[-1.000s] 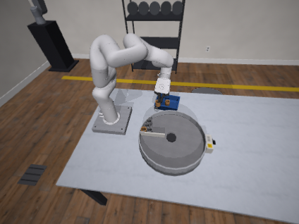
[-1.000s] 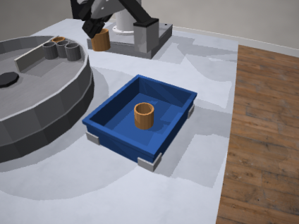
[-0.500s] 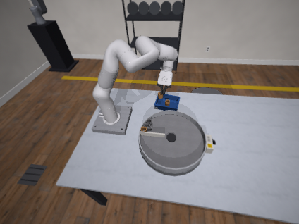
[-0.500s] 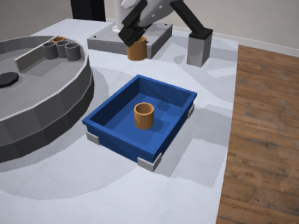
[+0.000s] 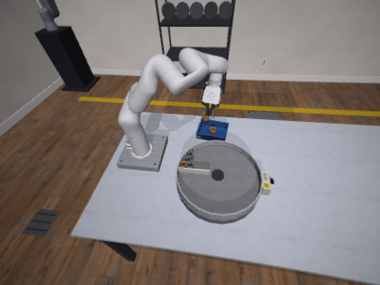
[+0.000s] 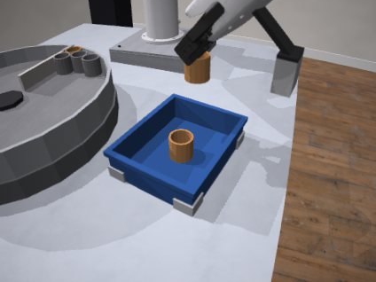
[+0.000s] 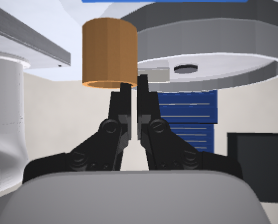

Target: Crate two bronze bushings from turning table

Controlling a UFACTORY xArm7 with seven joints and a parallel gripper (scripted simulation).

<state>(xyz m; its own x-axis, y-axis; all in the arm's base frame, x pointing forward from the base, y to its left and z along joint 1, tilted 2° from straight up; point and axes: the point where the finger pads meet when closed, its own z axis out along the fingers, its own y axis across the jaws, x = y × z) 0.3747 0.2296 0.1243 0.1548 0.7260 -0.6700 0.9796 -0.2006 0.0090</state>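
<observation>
Now: the blue crate 150 mm below my hand and 30 mm ahead of it. From my hand the other things lie so: turning table (350 mm to the right, 120 mm below, 70 mm ahead).
</observation>
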